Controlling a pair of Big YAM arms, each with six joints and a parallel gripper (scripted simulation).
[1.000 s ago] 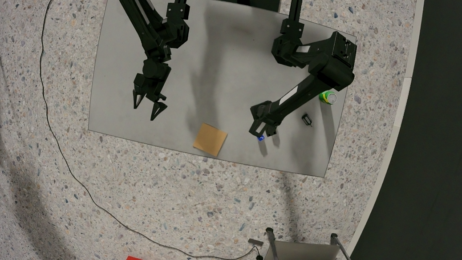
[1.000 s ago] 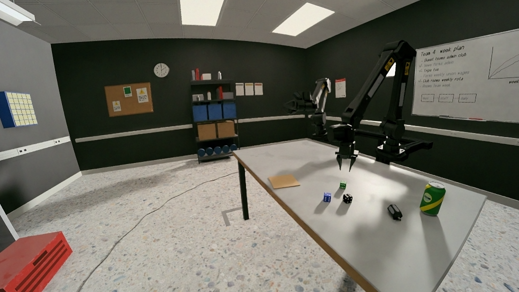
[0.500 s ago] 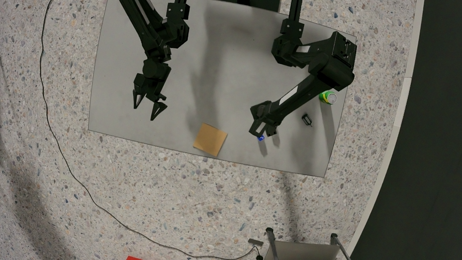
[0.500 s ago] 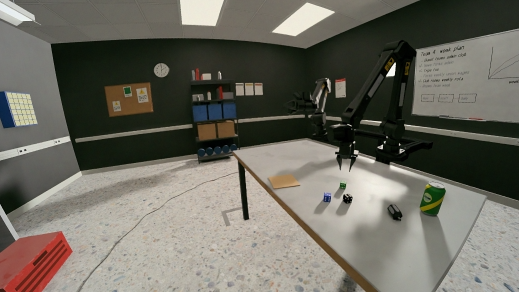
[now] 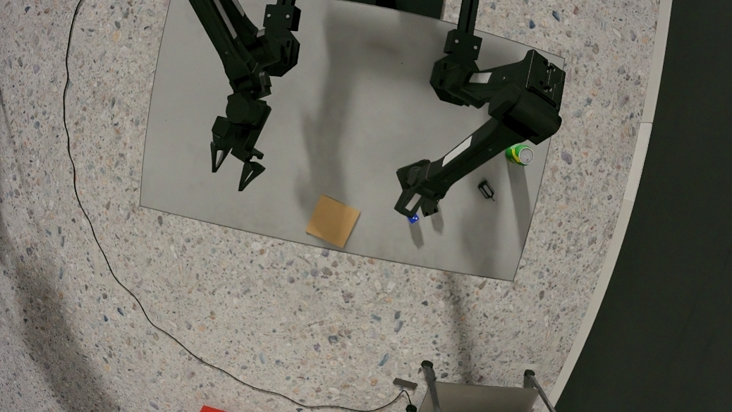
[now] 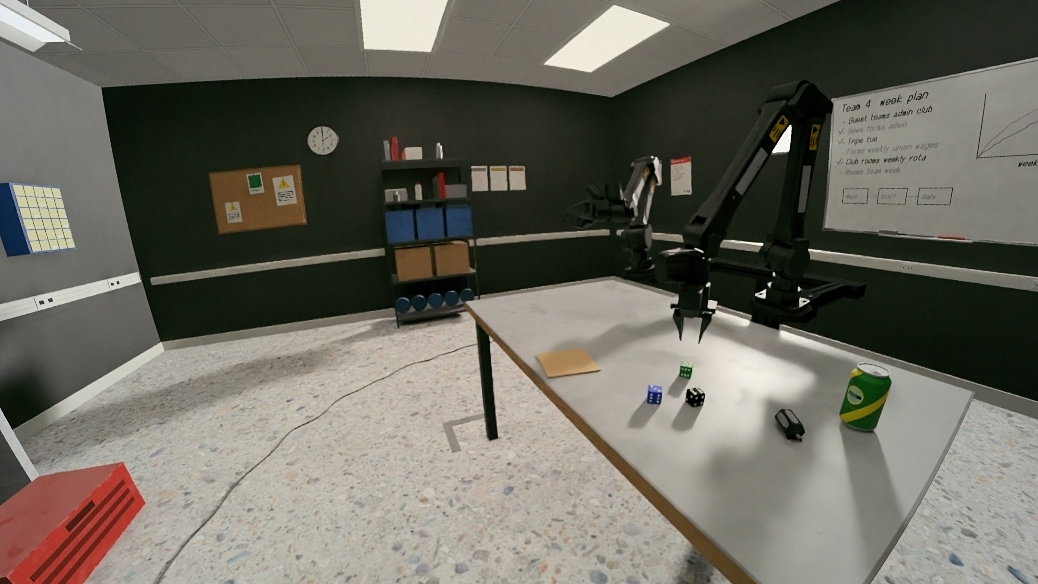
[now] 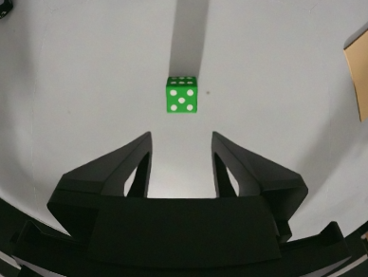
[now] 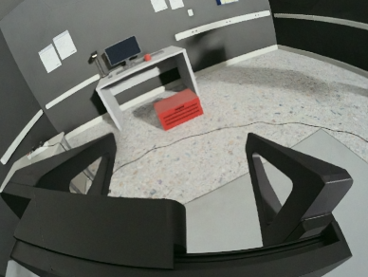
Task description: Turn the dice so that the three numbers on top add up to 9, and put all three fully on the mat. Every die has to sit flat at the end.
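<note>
Right now the green die is 8 cm below my left hand. Also, from my left hand: black die: 10 cm to the left, 9 cm ahead, 8 cm below; then blue die: 15 cm ahead, 8 cm below, 4 cm to the left; then brown square mat: 22 cm to the right, 21 cm ahead, 10 cm below.
</note>
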